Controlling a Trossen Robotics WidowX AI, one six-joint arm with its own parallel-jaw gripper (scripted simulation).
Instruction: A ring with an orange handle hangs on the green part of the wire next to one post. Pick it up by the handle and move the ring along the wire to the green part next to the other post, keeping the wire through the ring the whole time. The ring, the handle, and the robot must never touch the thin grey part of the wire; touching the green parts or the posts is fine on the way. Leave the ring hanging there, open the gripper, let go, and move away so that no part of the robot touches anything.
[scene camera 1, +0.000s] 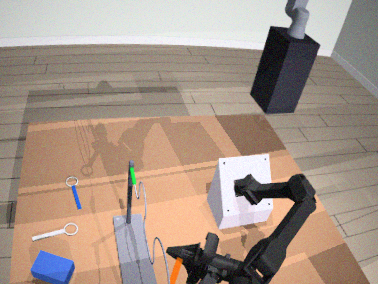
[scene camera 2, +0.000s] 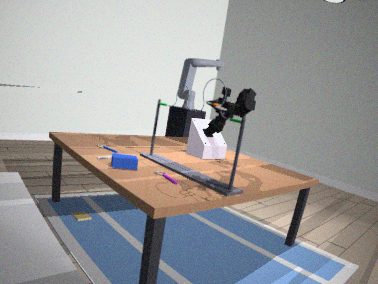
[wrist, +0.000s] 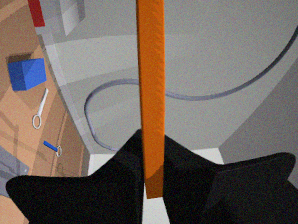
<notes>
In view: the gripper (wrist: 146, 134) and a blue block (wrist: 28, 73).
</notes>
